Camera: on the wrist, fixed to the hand. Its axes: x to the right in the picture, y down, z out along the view.
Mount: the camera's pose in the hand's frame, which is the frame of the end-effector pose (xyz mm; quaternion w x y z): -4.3 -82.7 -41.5 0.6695 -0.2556 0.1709 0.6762
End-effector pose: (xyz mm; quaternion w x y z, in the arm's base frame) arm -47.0 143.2 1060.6 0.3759 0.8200 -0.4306 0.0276
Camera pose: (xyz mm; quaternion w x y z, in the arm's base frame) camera 22.0 201.4 1039.7 0.5162 0.1570 -0.7856 0.3028
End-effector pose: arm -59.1 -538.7 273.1 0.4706 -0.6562 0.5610 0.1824
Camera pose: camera 2.7 -576.4 330.9 0.0719 0.2114 -0.8531 -0.4716
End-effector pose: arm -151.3 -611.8 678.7 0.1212 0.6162 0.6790 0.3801
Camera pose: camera -238.3 -627.0 650.6 0.1344 -0.7758 0.0385 -0.6153
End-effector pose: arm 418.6 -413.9 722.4 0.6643 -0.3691 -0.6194 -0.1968
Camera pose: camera 386.6 -499.0 740.3 0.5894 -0.8021 -0.0013 0.0960
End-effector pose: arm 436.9 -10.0 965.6 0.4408 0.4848 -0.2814 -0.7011
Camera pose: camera 447.5 32.7 884.1 0.9412 0.1414 -0.2617 -0.1604
